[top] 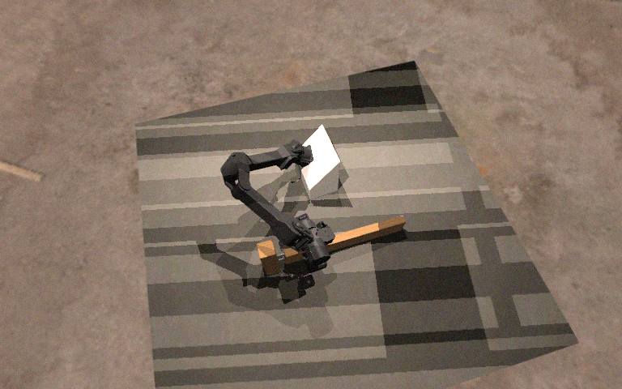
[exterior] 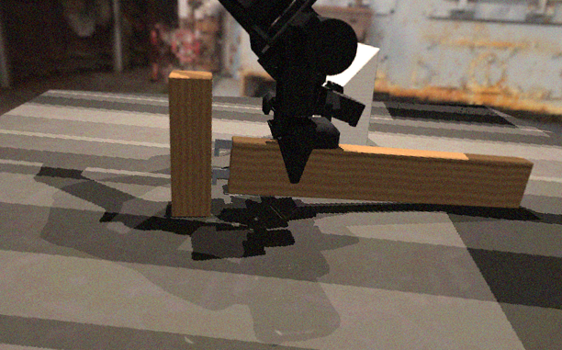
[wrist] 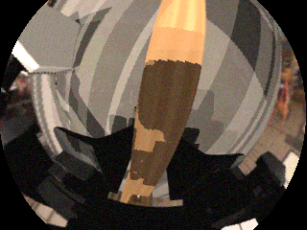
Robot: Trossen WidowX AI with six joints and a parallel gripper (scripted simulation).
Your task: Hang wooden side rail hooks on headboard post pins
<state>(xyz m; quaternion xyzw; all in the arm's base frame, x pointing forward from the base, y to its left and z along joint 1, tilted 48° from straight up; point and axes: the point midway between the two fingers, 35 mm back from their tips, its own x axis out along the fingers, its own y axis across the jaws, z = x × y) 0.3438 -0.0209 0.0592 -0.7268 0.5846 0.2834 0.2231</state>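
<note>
My gripper tip is now 1 cm short of the headboard post, 13 cm to the left of it and 4 cm below it.
</note>
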